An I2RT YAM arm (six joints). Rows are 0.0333 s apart.
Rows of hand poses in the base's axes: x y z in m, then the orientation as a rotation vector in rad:
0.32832, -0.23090, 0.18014, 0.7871, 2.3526, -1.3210
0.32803, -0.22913, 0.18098, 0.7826, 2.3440, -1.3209
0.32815, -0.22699, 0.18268, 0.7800, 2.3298, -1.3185
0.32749, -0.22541, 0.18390, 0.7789, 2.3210, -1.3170
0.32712, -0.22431, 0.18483, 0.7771, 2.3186, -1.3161
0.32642, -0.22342, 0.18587, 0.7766, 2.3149, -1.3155
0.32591, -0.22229, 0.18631, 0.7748, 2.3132, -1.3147
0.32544, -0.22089, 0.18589, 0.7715, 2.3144, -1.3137
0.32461, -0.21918, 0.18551, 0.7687, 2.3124, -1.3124
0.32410, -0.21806, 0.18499, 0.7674, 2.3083, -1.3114
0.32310, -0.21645, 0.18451, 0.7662, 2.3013, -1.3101
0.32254, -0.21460, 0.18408, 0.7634, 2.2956, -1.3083
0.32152, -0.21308, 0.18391, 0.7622, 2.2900, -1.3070
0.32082, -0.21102, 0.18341, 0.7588, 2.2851, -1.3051
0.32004, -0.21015, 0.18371, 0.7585, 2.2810, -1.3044
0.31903, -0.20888, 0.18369, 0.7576, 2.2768, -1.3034
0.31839, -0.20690, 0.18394, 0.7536, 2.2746, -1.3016
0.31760, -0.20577, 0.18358, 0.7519, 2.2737, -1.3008
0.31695, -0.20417, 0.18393, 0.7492, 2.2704, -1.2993
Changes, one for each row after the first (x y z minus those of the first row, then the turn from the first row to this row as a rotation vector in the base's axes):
-0.00029, 0.00177, 0.00084, -0.0054, -0.0058, 0.0045
-0.00017, 0.00391, 0.00254, -0.0123, -0.0173, 0.0092
-0.00083, 0.00549, 0.00376, -0.0166, -0.0244, 0.0118
-0.00120, 0.00659, 0.00469, -0.0178, -0.0264, 0.0137
-0.00190, 0.00748, 0.00573, -0.0196, -0.0294, 0.0148
-0.00241, 0.00861, 0.00617, -0.0204, -0.0309, 0.0166
-0.00288, 0.01001, 0.00575, -0.0199, -0.0301, 0.0190
-0.00371, 0.01172, 0.00537, -0.0209, -0.0320, 0.0217
-0.00422, 0.01284, 0.00485, -0.0229, -0.0354, 0.0235
-0.00522, 0.01445, 0.00437, -0.0263, -0.0411, 0.0258
-0.00578, 0.01630, 0.00394, -0.0290, -0.0459, 0.0292
-0.00680, 0.01782, 0.00377, -0.0317, -0.0505, 0.0313
-0.00750, 0.01988, 0.00327, -0.0341, -0.0547, 0.0350
-0.00828, 0.02075, 0.00357, -0.0360, -0.0581, 0.0361
-0.00929, 0.02202, 0.00355, -0.0380, -0.0616, 0.0376
-0.00993, 0.02400, 0.00380, -0.0391, -0.0637, 0.0414
-0.01072, 0.02513, 0.00344, -0.0395, -0.0646, 0.0430
-0.01137, 0.02673, 0.00379, -0.0411, -0.0675, 0.0458

